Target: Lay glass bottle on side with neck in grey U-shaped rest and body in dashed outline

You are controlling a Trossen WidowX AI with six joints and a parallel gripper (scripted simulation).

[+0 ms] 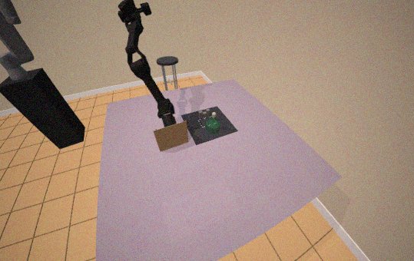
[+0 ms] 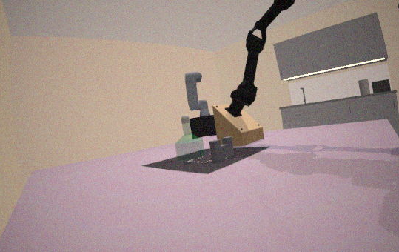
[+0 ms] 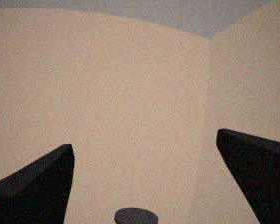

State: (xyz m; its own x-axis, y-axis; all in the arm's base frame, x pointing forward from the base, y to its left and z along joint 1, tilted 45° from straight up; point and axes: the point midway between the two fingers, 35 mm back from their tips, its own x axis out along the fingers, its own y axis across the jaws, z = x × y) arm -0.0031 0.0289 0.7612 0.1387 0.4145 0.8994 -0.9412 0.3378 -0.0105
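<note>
My gripper tip is 61 cm to the left of the green glass bottle, 59 cm above it and 26 cm short of it. From my gripper tip the other things lie so: dark mat: 67 cm below, 53 cm to the right, 27 cm ahead.
</note>
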